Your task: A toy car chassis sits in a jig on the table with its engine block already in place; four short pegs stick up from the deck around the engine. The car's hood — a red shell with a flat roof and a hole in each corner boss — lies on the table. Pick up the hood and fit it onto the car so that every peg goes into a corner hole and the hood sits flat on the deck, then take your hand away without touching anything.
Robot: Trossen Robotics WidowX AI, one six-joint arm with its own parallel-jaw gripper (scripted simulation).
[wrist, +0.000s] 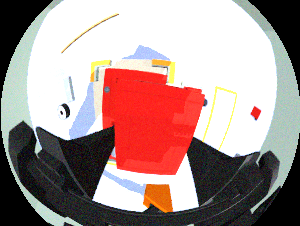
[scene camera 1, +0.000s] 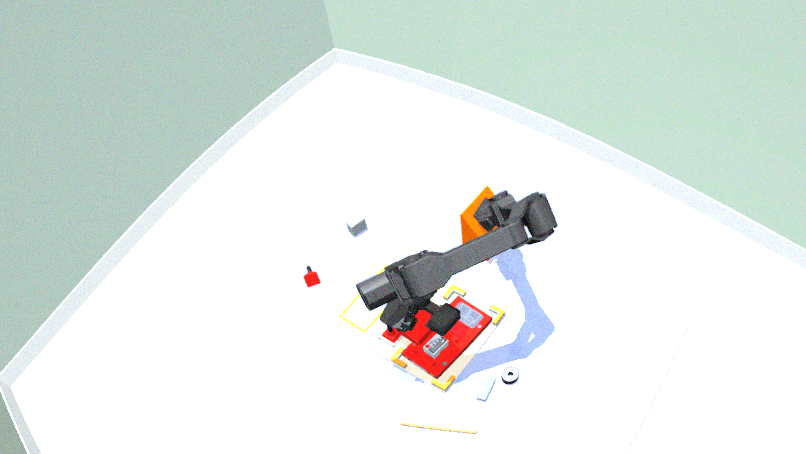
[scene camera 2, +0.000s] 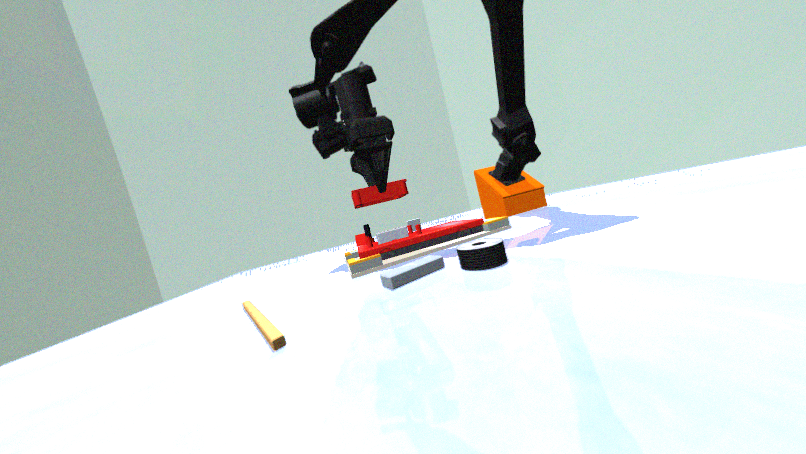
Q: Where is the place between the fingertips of my gripper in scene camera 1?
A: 421, 320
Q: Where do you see a red hood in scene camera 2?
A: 368, 196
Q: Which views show my gripper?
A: The wrist view, scene camera 1 and scene camera 2: all of them.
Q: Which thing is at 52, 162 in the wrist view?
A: My gripper.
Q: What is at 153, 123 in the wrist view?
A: A red hood.
